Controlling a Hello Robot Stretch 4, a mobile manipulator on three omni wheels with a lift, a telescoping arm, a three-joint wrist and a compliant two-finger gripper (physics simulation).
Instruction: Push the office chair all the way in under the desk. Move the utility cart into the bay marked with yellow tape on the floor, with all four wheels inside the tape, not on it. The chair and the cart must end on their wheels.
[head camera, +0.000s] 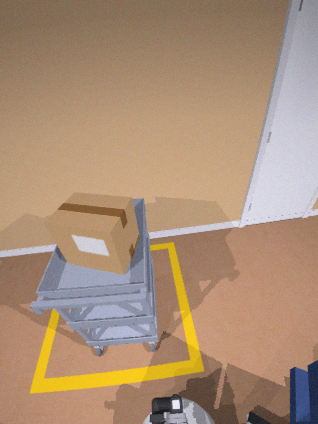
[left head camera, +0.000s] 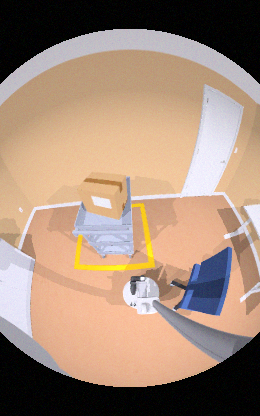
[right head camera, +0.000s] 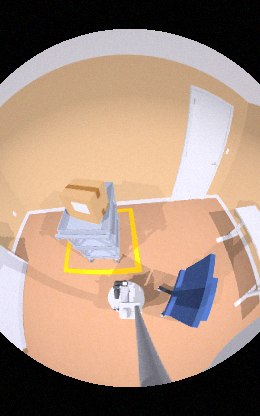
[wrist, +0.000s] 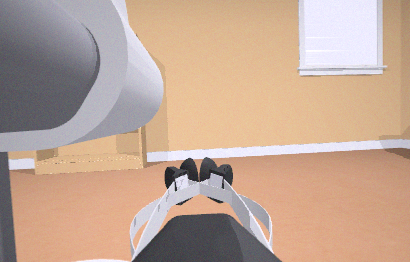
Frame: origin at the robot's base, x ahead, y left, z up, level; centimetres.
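Where they show: gripper, fingertip midpoint: (left head camera: 132, 306) (right head camera: 116, 310) (wrist: 198, 172).
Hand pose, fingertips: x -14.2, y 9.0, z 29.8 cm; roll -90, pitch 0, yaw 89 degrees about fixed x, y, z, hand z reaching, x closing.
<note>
Things, the pixels of their top centre, and the offset from my fingertips. "*": a spot on its surface instead. Level surfaces: height alone.
- grey utility cart at a spot on its surface: (head camera: 85, 278) * dx +73.8, dy +28.4, dz +46.8 cm
- white desk at its surface level: dz +39.4 cm
- cardboard box at its top centre: (head camera: 89, 209) (left head camera: 100, 180) (right head camera: 79, 187) dx +89.9, dy +21.6, dz +74.7 cm
The grey utility cart (head camera: 85, 278) (left head camera: 94, 223) (right head camera: 80, 227) stands on its wheels near the back wall. Its two near wheels are on bare floor inside the yellow tape (head camera: 187, 322) (left head camera: 115, 267) (right head camera: 102, 271); its far wheels are hidden. The cart covers much of the left tape strip. The blue office chair (head camera: 302, 395) (left head camera: 215, 280) (right head camera: 199, 290) looks upright close to the right of my base, its backrest towards me. It stands apart from the white desk (left head camera: 253, 220) (right head camera: 248, 220) at the far right. My gripper (wrist: 198, 172) is shut and empty, away from both.
A cardboard box (head camera: 112, 225) (left head camera: 112, 196) (right head camera: 95, 200) rests on the cart's top tray. A white door (head camera: 285, 140) (left head camera: 215, 145) (right head camera: 205, 145) is in the back wall, right of the bay. Another white piece of furniture (left head camera: 15, 290) (right head camera: 11, 300) stands at far left. A wooden bookshelf (wrist: 90, 164) shows in the wrist view.
</note>
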